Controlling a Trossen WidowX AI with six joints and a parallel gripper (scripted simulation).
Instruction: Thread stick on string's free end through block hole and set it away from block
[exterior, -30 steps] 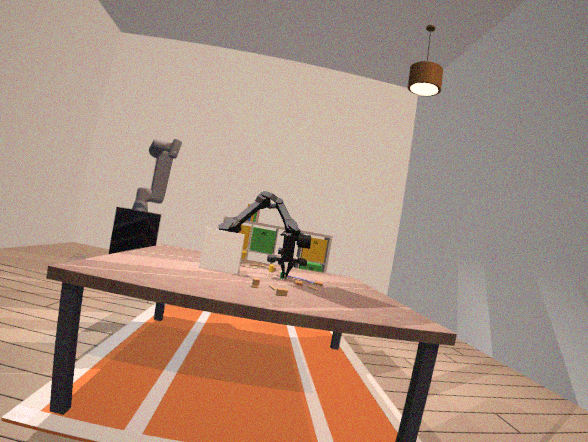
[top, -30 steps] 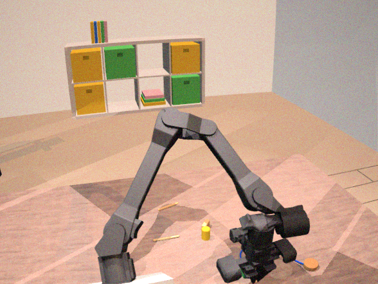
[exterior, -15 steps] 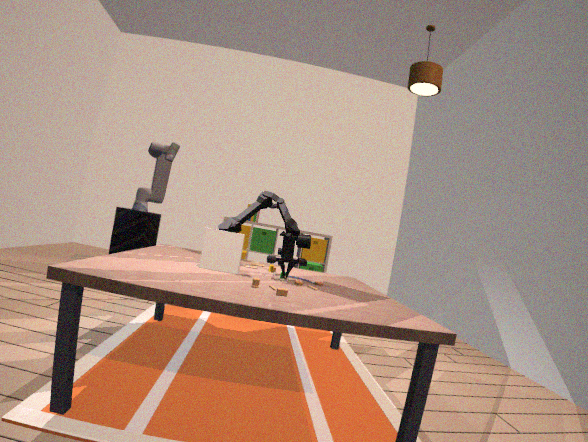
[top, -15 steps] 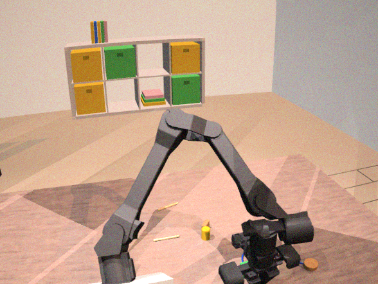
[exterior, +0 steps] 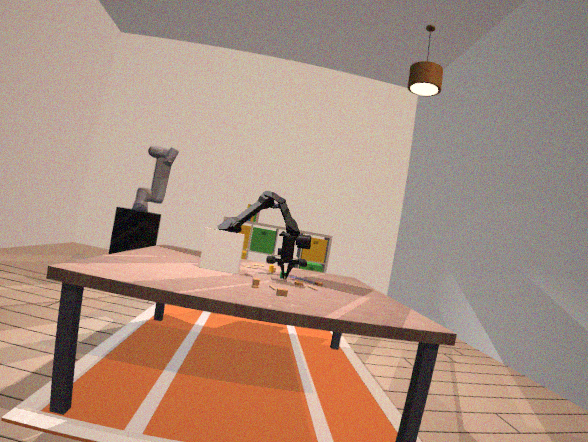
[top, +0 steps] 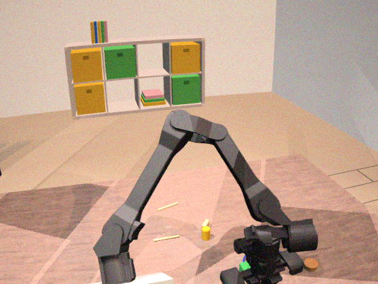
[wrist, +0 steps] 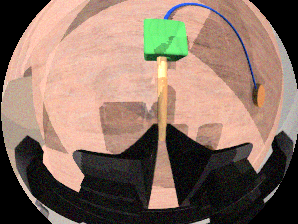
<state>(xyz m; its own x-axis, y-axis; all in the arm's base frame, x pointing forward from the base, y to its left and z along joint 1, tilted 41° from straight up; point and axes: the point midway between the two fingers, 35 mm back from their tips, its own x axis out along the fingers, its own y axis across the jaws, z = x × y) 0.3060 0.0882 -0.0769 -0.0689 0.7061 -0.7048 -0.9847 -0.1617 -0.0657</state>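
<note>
My gripper tip is now 7 cm short of the orange disc and 4 cm to the left of it. Round my gripper tip: green block (1 cm behind, 8 cm to the left, 1 cm above); round wooden button (17 cm ahead, 7 cm to the left); thin wooden stick (1 cm behind, 4 cm to the left, 1 cm above).
</note>
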